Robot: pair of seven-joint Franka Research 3 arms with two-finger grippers.
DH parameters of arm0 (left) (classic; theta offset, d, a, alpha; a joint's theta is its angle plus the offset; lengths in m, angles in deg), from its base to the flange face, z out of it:
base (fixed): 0 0 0 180
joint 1: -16.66 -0.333 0 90
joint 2: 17.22 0 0 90
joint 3: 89.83 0.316 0.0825 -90
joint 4: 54.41 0 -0.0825 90
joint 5: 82.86 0.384 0 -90
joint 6: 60.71 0 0.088 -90
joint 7: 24.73 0.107 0 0
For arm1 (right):
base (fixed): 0 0 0 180
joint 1: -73.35 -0.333 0 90
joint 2: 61.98 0 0 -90
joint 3: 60.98 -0.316 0.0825 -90
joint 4: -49.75 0 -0.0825 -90
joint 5: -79.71 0.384 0 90
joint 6: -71.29 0 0.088 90
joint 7: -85.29 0.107 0 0
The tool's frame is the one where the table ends.
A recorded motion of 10 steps. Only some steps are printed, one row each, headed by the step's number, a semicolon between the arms.
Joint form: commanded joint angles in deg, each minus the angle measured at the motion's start. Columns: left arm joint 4, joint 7, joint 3, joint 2, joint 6, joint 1, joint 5; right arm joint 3, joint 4, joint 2, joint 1, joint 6, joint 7, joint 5.
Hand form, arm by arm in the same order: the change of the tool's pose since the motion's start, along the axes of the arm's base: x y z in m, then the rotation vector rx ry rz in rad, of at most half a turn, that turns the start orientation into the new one. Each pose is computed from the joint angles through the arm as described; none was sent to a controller.
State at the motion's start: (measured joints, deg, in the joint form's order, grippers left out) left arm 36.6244 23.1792 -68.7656 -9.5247 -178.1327 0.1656 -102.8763; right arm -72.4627 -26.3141 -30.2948 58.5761 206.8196 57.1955 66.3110
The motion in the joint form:
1: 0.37 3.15 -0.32 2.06 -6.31 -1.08 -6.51; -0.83 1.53 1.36 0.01 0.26 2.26 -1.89
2: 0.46 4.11 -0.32 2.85 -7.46 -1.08 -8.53; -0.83 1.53 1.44 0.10 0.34 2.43 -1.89
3: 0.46 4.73 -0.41 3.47 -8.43 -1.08 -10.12; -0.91 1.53 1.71 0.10 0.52 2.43 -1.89
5: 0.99 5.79 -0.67 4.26 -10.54 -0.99 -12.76; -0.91 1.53 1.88 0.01 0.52 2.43 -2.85
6: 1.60 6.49 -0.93 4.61 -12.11 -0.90 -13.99; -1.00 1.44 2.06 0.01 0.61 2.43 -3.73
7: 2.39 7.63 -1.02 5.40 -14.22 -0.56 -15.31; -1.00 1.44 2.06 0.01 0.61 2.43 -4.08
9: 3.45 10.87 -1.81 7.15 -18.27 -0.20 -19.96; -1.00 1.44 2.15 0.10 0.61 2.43 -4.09
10: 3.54 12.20 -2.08 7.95 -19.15 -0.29 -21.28; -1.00 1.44 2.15 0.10 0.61 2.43 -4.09
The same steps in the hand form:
1: 0.0095 0.0145 -0.0112 -0.0083 -0.1077 0.0211; 0.0029 0.0076 -0.0024 0.0053 -0.0120 -0.0150
2: 0.0138 0.0162 -0.0178 -0.0191 -0.1283 0.0221; 0.0036 0.0066 -0.0033 0.0070 -0.0115 -0.0190
3: 0.0177 0.0170 -0.0223 -0.0273 -0.1461 0.0246; 0.0040 0.0076 -0.0064 0.0080 -0.0094 -0.0174
5: 0.0235 0.0170 -0.0312 -0.0393 -0.1775 0.0310; 0.0040 0.0086 -0.0086 -0.0069 -0.0140 -0.0108
6: 0.0266 0.0162 -0.0375 -0.0403 -0.1936 0.0336; 0.0040 0.0095 -0.0114 -0.0197 -0.0175 -0.0043
7: 0.0315 0.0157 -0.0493 -0.0354 -0.2058 0.0343; 0.0040 0.0094 -0.0114 -0.0248 -0.0202 -0.0025
9: 0.0432 0.0124 -0.0709 -0.0407 -0.2510 0.0319; 0.0047 0.0084 -0.0126 -0.0254 -0.0187 -0.0040
10: 0.0465 0.0129 -0.0793 -0.0403 -0.2585 0.0268; 0.0047 0.0084 -0.0126 -0.0254 -0.0187 -0.0040

